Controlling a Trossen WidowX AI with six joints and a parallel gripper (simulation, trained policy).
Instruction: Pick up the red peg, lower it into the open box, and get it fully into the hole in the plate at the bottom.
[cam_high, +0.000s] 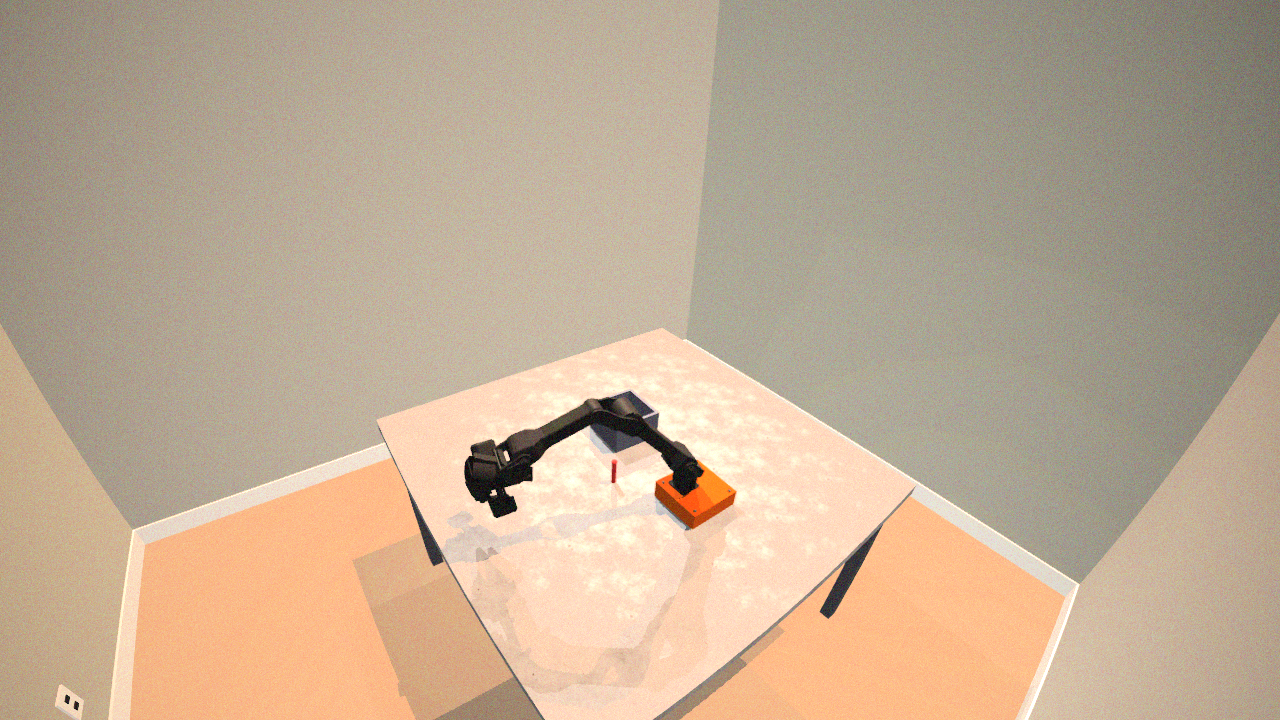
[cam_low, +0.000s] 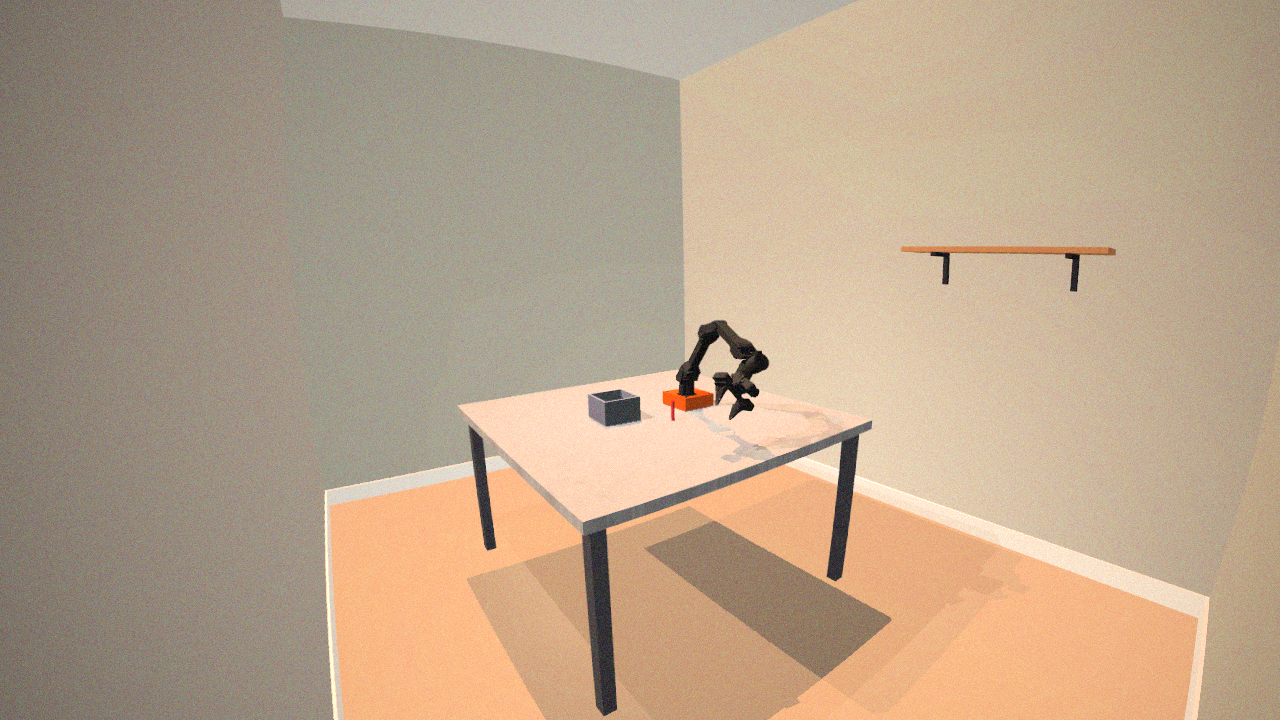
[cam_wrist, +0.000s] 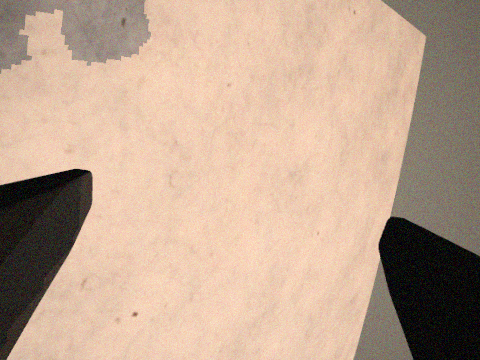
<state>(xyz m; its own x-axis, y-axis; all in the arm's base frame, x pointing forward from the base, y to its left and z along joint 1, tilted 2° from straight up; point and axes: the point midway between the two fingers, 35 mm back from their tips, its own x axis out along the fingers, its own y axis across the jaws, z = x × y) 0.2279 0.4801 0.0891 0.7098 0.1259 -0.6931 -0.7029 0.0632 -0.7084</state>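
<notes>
Now: gripper tip 37 cm to the left of the red peg, 9 cm above it and 8 cm past it. Round my gripper tip: plate 54 cm to the right, 9 cm below, 9 cm ahead; then grey box 54 cm to the right, 11 cm below, 9 cm ahead.
</notes>
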